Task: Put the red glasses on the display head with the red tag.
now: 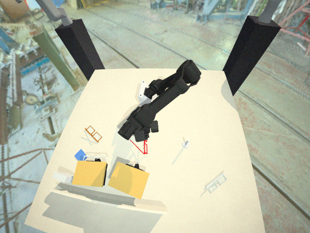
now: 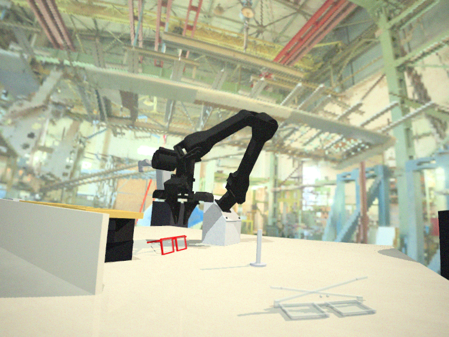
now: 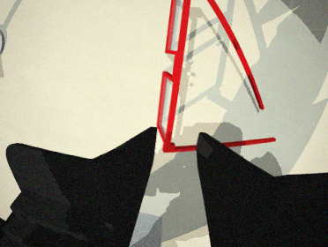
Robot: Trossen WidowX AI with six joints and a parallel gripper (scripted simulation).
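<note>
Right now the post is 1 cm ahead of my gripper tip, 26 cm to the left of it and 5 cm below it. Round my gripper tip: white slab: 38 cm ahead, 12 cm to the right, 2 cm below; blue tag: 18 cm ahead, 40 cm to the right, 7 cm below.
</note>
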